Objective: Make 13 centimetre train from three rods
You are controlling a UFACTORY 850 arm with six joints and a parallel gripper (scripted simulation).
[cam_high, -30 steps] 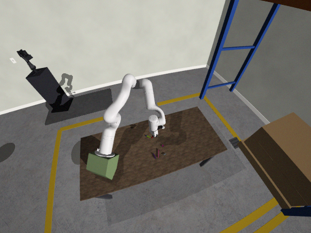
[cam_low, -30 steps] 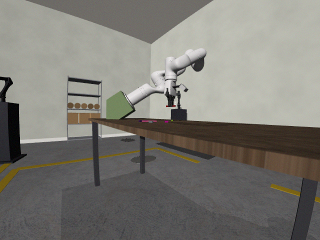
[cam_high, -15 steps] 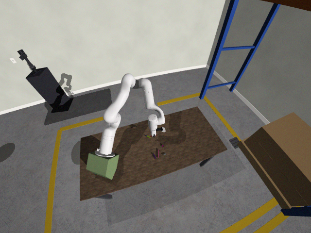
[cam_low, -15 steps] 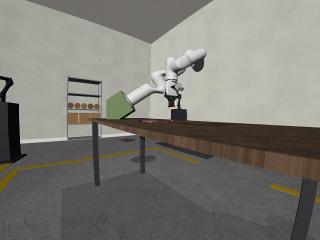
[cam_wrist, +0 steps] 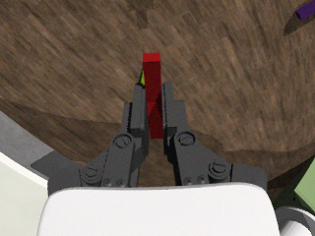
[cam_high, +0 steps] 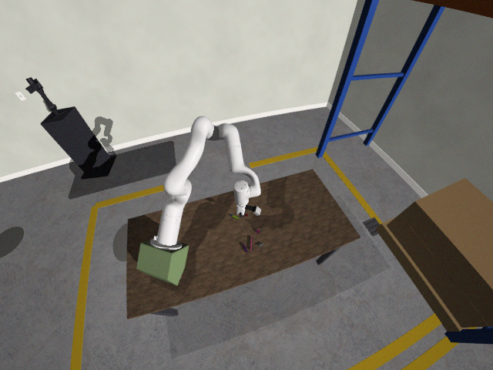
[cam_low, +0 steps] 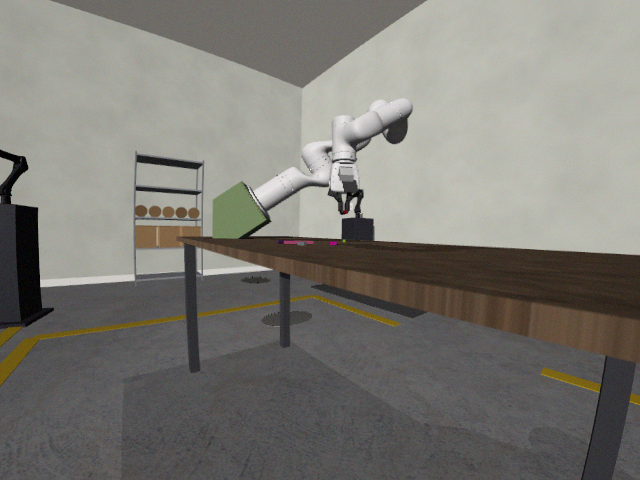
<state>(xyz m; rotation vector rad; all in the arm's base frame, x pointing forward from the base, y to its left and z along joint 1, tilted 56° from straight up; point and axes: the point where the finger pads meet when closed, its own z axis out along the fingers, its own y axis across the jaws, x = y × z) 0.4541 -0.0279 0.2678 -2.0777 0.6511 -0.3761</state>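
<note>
The red rod is 2 cm below my hand. Also, from my hand: blue rod 12 cm below, 8 cm behind, 6 cm to the left; lime rod 12 cm below, 5 cm behind, 4 cm to the left; magenta rod 12 cm below, 10 cm to the right, 10 cm ahead.
</note>
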